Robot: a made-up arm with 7 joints. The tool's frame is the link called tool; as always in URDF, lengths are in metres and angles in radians. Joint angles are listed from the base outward.
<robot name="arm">
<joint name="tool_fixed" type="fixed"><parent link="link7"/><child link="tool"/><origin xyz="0 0 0" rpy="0 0 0"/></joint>
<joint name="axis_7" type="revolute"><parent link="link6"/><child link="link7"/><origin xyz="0 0 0" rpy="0 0 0"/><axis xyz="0 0 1"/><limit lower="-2.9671" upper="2.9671"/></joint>
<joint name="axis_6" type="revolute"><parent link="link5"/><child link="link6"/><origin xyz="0 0 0" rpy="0 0 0"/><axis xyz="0 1 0"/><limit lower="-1.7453" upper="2.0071"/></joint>
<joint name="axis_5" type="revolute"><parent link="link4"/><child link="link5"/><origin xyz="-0.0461 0 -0.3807" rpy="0 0 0"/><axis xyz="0 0 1"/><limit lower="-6.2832" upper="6.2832"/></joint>
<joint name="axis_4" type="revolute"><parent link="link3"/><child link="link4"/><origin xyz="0.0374 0 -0.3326" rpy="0 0 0"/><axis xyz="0 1 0"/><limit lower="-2.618" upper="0.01"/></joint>
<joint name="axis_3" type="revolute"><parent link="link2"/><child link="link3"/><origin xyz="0 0 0" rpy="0 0 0"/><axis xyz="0 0 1"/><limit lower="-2.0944" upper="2.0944"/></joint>
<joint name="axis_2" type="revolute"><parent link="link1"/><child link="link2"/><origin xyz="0 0 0" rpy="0 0 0"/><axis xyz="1 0 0"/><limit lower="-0.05" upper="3.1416"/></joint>
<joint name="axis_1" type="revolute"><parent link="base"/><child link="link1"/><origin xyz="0 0 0" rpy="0 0 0"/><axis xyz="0 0.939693 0.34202"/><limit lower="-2.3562" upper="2.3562"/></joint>
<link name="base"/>
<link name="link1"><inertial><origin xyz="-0.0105 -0.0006 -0.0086"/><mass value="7.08"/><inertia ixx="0.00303" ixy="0" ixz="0" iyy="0.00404" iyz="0.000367" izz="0.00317"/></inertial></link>
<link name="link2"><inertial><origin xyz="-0.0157 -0.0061 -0.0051"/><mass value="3.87"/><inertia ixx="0.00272" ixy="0" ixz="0" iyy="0.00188" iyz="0" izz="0.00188"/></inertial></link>
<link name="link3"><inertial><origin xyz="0.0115 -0.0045 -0.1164"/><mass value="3.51"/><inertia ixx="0.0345" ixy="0" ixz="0.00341" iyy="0.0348" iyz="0" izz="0.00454"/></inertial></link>
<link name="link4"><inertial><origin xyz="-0.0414 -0.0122 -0.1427"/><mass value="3.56"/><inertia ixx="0.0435" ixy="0" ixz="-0.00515" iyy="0.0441" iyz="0" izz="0.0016"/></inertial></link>
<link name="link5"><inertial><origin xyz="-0.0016 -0.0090 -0.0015"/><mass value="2"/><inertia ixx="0.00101" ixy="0" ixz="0" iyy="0.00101" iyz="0" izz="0.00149"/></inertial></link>
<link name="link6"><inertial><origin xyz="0.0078 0.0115 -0.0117"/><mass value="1.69"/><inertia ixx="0.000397" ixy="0" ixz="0" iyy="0.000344" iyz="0" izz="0.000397"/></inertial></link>
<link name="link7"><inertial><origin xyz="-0.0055 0.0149 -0.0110"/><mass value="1.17"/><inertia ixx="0.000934" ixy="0" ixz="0" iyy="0.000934" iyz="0" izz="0.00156"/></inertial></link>
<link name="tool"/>
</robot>
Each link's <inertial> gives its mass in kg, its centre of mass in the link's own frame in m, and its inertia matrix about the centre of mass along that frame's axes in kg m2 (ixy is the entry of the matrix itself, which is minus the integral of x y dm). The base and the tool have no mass. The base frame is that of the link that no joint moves.
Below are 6 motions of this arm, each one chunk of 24 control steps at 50 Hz.
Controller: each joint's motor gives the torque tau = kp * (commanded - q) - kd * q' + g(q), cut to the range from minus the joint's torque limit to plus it. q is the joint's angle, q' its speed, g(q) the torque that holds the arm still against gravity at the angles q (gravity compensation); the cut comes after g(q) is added. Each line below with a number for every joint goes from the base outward.
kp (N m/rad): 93 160 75 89 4.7 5.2 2.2
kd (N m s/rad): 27 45 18 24 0.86 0.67 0.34
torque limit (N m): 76 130 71 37 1.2 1.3 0.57
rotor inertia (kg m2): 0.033 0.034 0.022 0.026 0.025 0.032 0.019
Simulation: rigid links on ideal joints. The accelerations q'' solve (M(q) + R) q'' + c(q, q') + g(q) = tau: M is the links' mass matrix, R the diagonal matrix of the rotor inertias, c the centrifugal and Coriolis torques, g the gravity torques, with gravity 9.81 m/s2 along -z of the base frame. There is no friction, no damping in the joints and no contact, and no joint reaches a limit. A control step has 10 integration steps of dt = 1/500 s. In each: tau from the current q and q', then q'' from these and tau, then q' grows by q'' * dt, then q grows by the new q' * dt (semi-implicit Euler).
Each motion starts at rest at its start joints. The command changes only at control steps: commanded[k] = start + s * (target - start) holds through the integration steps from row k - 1 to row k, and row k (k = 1, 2, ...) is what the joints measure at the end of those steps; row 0 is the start. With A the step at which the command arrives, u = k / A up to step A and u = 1 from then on. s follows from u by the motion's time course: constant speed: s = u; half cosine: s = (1 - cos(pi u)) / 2; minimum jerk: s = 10 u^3 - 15 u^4 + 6 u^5; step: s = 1 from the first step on.
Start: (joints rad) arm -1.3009 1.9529 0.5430 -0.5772 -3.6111 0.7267 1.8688
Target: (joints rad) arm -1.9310 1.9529 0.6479 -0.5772 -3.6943 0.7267 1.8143
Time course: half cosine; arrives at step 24
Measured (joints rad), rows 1 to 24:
1: -1.3010 1.9529 0.5430 -0.5772 -3.6111 0.7267 1.8688
2: -1.3016 1.9527 0.5430 -0.5773 -3.6113 0.7267 1.8687
3: -1.3030 1.9525 0.5429 -0.5775 -3.6116 0.7268 1.8685
4: -1.3053 1.9521 0.5430 -0.5777 -3.6121 0.7268 1.8682
5: -1.3088 1.9515 0.5431 -0.5780 -3.6130 0.7270 1.8676
6: -1.3138 1.9507 0.5434 -0.5783 -3.6142 0.7272 1.8668
7: -1.3204 1.9499 0.5440 -0.5786 -3.6158 0.7274 1.8657
8: -1.3288 1.9488 0.5447 -0.5789 -3.6178 0.7276 1.8642
9: -1.3390 1.9477 0.5458 -0.5791 -3.6202 0.7279 1.8625
10: -1.3510 1.9466 0.5472 -0.5793 -3.6230 0.7282 1.8604
11: -1.3649 1.9454 0.5490 -0.5795 -3.6261 0.7284 1.8581
12: -1.3806 1.9442 0.5512 -0.5796 -3.6294 0.7287 1.8555
13: -1.3979 1.9432 0.5537 -0.5796 -3.6331 0.7289 1.8527
14: -1.4169 1.9422 0.5566 -0.5797 -3.6370 0.7291 1.8497
15: -1.4372 1.9413 0.5599 -0.5797 -3.6410 0.7292 1.8466
16: -1.4588 1.9407 0.5635 -0.5797 -3.6451 0.7293 1.8435
17: -1.4812 1.9402 0.5674 -0.5797 -3.6492 0.7293 1.8403
18: -1.5044 1.9400 0.5716 -0.5797 -3.6533 0.7293 1.8372
19: -1.5280 1.9400 0.5760 -0.5797 -3.6573 0.7292 1.8342
20: -1.5516 1.9403 0.5806 -0.5798 -3.6611 0.7290 1.8313
21: -1.5751 1.9409 0.5853 -0.5798 -3.6647 0.7288 1.8287
22: -1.5980 1.9417 0.5901 -0.5799 -3.6680 0.7286 1.8264
23: -1.6202 1.9428 0.5949 -0.5799 -3.6709 0.7283 1.8243
24: -1.6412 1.9441 0.5996 -0.5800 -3.6735 0.7280 1.8226

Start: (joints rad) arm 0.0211 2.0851 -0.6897 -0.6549 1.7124 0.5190 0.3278
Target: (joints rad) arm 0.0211 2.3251 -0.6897 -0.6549 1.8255 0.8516 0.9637
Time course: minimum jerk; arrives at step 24
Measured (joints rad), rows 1 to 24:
1: 0.0211 2.0851 -0.6897 -0.6549 1.7124 0.5190 0.3278
2: 0.0211 2.0851 -0.6897 -0.6549 1.7124 0.5191 0.3279
3: 0.0212 2.0852 -0.6898 -0.6550 1.7125 0.5193 0.3282
4: 0.0213 2.0855 -0.6900 -0.6552 1.7127 0.5200 0.3291
5: 0.0215 2.0860 -0.6903 -0.6554 1.7132 0.5213 0.3310
6: 0.0218 2.0868 -0.6908 -0.6559 1.7139 0.5236 0.3343
7: 0.0222 2.0880 -0.6914 -0.6564 1.7150 0.5273 0.3396
8: 0.0227 2.0898 -0.6921 -0.6572 1.7166 0.5326 0.3474
9: 0.0233 2.0921 -0.6930 -0.6581 1.7188 0.5399 0.3582
10: 0.0240 2.0952 -0.6939 -0.6591 1.7216 0.5493 0.3724
11: 0.0247 2.0991 -0.6950 -0.6602 1.7250 0.5610 0.3902
12: 0.0255 2.1038 -0.6960 -0.6614 1.7290 0.5748 0.4118
13: 0.0263 2.1093 -0.6971 -0.6626 1.7337 0.5908 0.4372
14: 0.0270 2.1156 -0.6981 -0.6637 1.7389 0.6087 0.4661
15: 0.0277 2.1227 -0.6990 -0.6648 1.7445 0.6282 0.4981
16: 0.0283 2.1305 -0.6997 -0.6657 1.7505 0.6488 0.5329
17: 0.0288 2.1389 -0.7003 -0.6665 1.7568 0.6703 0.5696
18: 0.0291 2.1479 -0.7007 -0.6670 1.7631 0.6920 0.6077
19: 0.0292 2.1572 -0.7008 -0.6672 1.7694 0.7134 0.6463
20: 0.0292 2.1669 -0.7006 -0.6672 1.7756 0.7342 0.6846
21: 0.0291 2.1766 -0.7002 -0.6669 1.7814 0.7537 0.7218
22: 0.0287 2.1863 -0.6996 -0.6664 1.7868 0.7716 0.7571
23: 0.0282 2.1959 -0.6987 -0.6656 1.7918 0.7877 0.7899
24: 0.0276 2.2053 -0.6977 -0.6646 1.7962 0.8016 0.8197

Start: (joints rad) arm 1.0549 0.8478 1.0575 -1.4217 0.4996 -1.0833 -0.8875
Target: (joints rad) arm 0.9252 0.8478 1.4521 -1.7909 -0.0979 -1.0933 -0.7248
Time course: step
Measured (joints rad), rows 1 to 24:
1: 1.0482 0.8391 1.0700 -1.4338 0.4885 -1.0821 -0.8820
2: 1.0409 0.8304 1.0884 -1.4517 0.4592 -1.0821 -0.8710
3: 1.0340 0.8245 1.1088 -1.4704 0.4162 -1.0834 -0.8572
4: 1.0274 0.8212 1.1304 -1.4893 0.3675 -1.0853 -0.8422
5: 1.0208 0.8199 1.1524 -1.5083 0.3181 -1.0873 -0.8270
6: 1.0145 0.8202 1.1744 -1.5271 0.2707 -1.0890 -0.8123
7: 1.0083 0.8217 1.1959 -1.5455 0.2269 -1.0904 -0.7986
8: 1.0024 0.8240 1.2167 -1.5634 0.1871 -1.0913 -0.7860
9: 0.9968 0.8268 1.2366 -1.5806 0.1515 -1.0917 -0.7747
10: 0.9915 0.8300 1.2555 -1.5971 0.1200 -1.0918 -0.7648
11: 0.9866 0.8333 1.2733 -1.6128 0.0922 -1.0917 -0.7561
12: 0.9820 0.8366 1.2900 -1.6276 0.0678 -1.0913 -0.7487
13: 0.9778 0.8397 1.3055 -1.6415 0.0465 -1.0908 -0.7425
14: 0.9739 0.8427 1.3199 -1.6545 0.0280 -1.0903 -0.7374
15: 0.9703 0.8454 1.3331 -1.6666 0.0118 -1.0898 -0.7332
16: 0.9670 0.8478 1.3452 -1.6777 -0.0022 -1.0894 -0.7299
17: 0.9640 0.8500 1.3563 -1.6880 -0.0144 -1.0891 -0.7273
18: 0.9612 0.8518 1.3664 -1.6975 -0.0251 -1.0888 -0.7253
19: 0.9587 0.8534 1.3756 -1.7061 -0.0343 -1.0887 -0.7239
20: 0.9563 0.8547 1.3839 -1.7140 -0.0423 -1.0886 -0.7229
21: 0.9542 0.8557 1.3914 -1.7212 -0.0493 -1.0887 -0.7222
22: 0.9522 0.8565 1.3982 -1.7277 -0.0553 -1.0888 -0.7218
23: 0.9504 0.8571 1.4042 -1.7336 -0.0606 -1.0890 -0.7217
24: 0.9486 0.8576 1.4096 -1.7390 -0.0652 -1.0893 -0.7217

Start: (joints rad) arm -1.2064 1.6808 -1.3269 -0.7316 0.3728 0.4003 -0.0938
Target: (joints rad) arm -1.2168 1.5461 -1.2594 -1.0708 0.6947 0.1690 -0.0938
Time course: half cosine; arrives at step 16
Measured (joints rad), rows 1 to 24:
1: -1.2064 1.6808 -1.3269 -0.7317 0.3729 0.4003 -0.0938
2: -1.2063 1.6809 -1.3267 -0.7321 0.3734 0.4000 -0.0938
3: -1.2061 1.6811 -1.3264 -0.7331 0.3748 0.3992 -0.0937
4: -1.2059 1.6812 -1.3258 -0.7350 0.3775 0.3976 -0.0935
5: -1.2056 1.6814 -1.3250 -0.7379 0.3820 0.3948 -0.0932
6: -1.2053 1.6813 -1.3237 -0.7420 0.3887 0.3904 -0.0928
7: -1.2050 1.6810 -1.3221 -0.7476 0.3976 0.3844 -0.0922
8: -1.2048 1.6803 -1.3200 -0.7546 0.4089 0.3764 -0.0915
9: -1.2046 1.6790 -1.3176 -0.7632 0.4226 0.3664 -0.0906
10: -1.2045 1.6772 -1.3148 -0.7732 0.4384 0.3546 -0.0897
11: -1.2046 1.6747 -1.3117 -0.7846 0.4559 0.3411 -0.0886
12: -1.2048 1.6715 -1.3084 -0.7973 0.4749 0.3261 -0.0876
13: -1.2051 1.6675 -1.3050 -0.8110 0.4947 0.3100 -0.0867
14: -1.2055 1.6627 -1.3015 -0.8254 0.5147 0.2933 -0.0858
15: -1.2061 1.6572 -1.2980 -0.8402 0.5345 0.2765 -0.0852
16: -1.2069 1.6512 -1.2947 -0.8551 0.5532 0.2602 -0.0847
17: -1.2077 1.6446 -1.2917 -0.8698 0.5705 0.2447 -0.0846
18: -1.2086 1.6378 -1.2888 -0.8842 0.5861 0.2306 -0.0847
19: -1.2095 1.6308 -1.2863 -0.8982 0.5999 0.2179 -0.0850
20: -1.2103 1.6238 -1.2839 -0.9116 0.6121 0.2068 -0.0856
21: -1.2111 1.6169 -1.2818 -0.9245 0.6227 0.1973 -0.0864
22: -1.2119 1.6102 -1.2799 -0.9367 0.6319 0.1892 -0.0873
23: -1.2126 1.6037 -1.2782 -0.9482 0.6398 0.1825 -0.0884
24: -1.2132 1.5975 -1.2767 -0.9591 0.6467 0.1771 -0.0895

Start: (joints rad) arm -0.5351 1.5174 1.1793 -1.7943 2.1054 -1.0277 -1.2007
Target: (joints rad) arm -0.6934 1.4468 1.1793 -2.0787 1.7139 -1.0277 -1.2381
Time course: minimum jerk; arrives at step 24
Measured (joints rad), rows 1 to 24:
1: -0.5351 1.5174 1.1793 -1.7943 2.1054 -1.0277 -1.2007
2: -0.5351 1.5174 1.1793 -1.7944 2.1053 -1.0277 -1.2007
3: -0.5353 1.5173 1.1792 -1.7945 2.1051 -1.0277 -1.2007
4: -0.5356 1.5170 1.1792 -1.7949 2.1045 -1.0276 -1.2007
5: -0.5361 1.5166 1.1790 -1.7957 2.1033 -1.0276 -1.2007
6: -0.5370 1.5160 1.1788 -1.7971 2.1011 -1.0275 -1.2007
7: -0.5382 1.5150 1.1785 -1.7991 2.0977 -1.0274 -1.2008
8: -0.5399 1.5138 1.1782 -1.8020 2.0928 -1.0273 -1.2009
9: -0.5422 1.5122 1.1778 -1.8058 2.0862 -1.0272 -1.2012
10: -0.5449 1.5103 1.1773 -1.8106 2.0776 -1.0271 -1.2016
11: -0.5482 1.5080 1.1768 -1.8166 2.0671 -1.0271 -1.2021
12: -0.5521 1.5055 1.1762 -1.8236 2.0544 -1.0270 -1.2029
13: -0.5565 1.5028 1.1756 -1.8317 2.0398 -1.0270 -1.2039
14: -0.5614 1.4998 1.1751 -1.8408 2.0234 -1.0270 -1.2051
15: -0.5668 1.4968 1.1746 -1.8508 2.0054 -1.0271 -1.2065
16: -0.5725 1.4937 1.1742 -1.8616 1.9860 -1.0272 -1.2082
17: -0.5785 1.4906 1.1738 -1.8731 1.9657 -1.0272 -1.2101
18: -0.5846 1.4876 1.1735 -1.8849 1.9448 -1.0273 -1.2122
19: -0.5909 1.4847 1.1734 -1.8970 1.9238 -1.0274 -1.2144
20: -0.5971 1.4821 1.1734 -1.9091 1.9029 -1.0275 -1.2167
21: -0.6032 1.4796 1.1735 -1.9210 1.8828 -1.0276 -1.2192
22: -0.6092 1.4775 1.1738 -1.9326 1.8636 -1.0276 -1.2216
23: -0.6149 1.4755 1.1742 -1.9437 1.8457 -1.0276 -1.2241
24: -0.6203 1.4739 1.1747 -1.9542 1.8293 -1.0276 -1.2264

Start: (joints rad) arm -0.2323 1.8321 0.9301 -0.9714 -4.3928 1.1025 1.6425
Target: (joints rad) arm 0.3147 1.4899 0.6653 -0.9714 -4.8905 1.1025 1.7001
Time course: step
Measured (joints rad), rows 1 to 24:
1: -0.2138 1.8286 0.9397 -0.9767 -4.4005 1.1006 1.6458
2: -0.1921 1.8220 0.9399 -0.9835 -4.4223 1.0972 1.6535
3: -0.1681 1.8130 0.9335 -0.9902 -4.4544 1.0934 1.6634
4: -0.1428 1.8021 0.9225 -0.9961 -4.4913 1.0899 1.6739
5: -0.1168 1.7897 0.9082 -1.0011 -4.5293 1.0869 1.6841
6: -0.0908 1.7762 0.8919 -1.0050 -4.5665 1.0847 1.6934
7: -0.0652 1.7617 0.8744 -1.0079 -4.6017 1.0832 1.7013
8: -0.0402 1.7466 0.8564 -1.0097 -4.6343 1.0825 1.7077
9: -0.0162 1.7311 0.8384 -1.0106 -4.6642 1.0824 1.7126
10: 0.0068 1.7154 0.8207 -1.0106 -4.6914 1.0829 1.7161
11: 0.0287 1.6997 0.8036 -1.0099 -4.7158 1.0840 1.7183
12: 0.0495 1.6841 0.7874 -1.0084 -4.7377 1.0854 1.7193
13: 0.0692 1.6688 0.7722 -1.0064 -4.7572 1.0871 1.7194
14: 0.0877 1.6539 0.7579 -1.0040 -4.7747 1.0890 1.7187
15: 0.1052 1.6396 0.7448 -1.0013 -4.7902 1.0911 1.7174
16: 0.1216 1.6258 0.7327 -0.9983 -4.8039 1.0931 1.7156
17: 0.1369 1.6128 0.7217 -0.9951 -4.8160 1.0952 1.7135
18: 0.1513 1.6004 0.7117 -0.9919 -4.8267 1.0971 1.7112
19: 0.1648 1.5888 0.7028 -0.9888 -4.8362 1.0990 1.7088
20: 0.1773 1.5779 0.6947 -0.9856 -4.8445 1.1007 1.7064
21: 0.1890 1.5679 0.6876 -0.9826 -4.8517 1.1022 1.7041
22: 0.1998 1.5585 0.6813 -0.9798 -4.8581 1.1036 1.7019
23: 0.2099 1.5500 0.6757 -0.9771 -4.8636 1.1048 1.6999
24: 0.2192 1.5421 0.6709 -0.9746 -4.8684 1.1058 1.6981

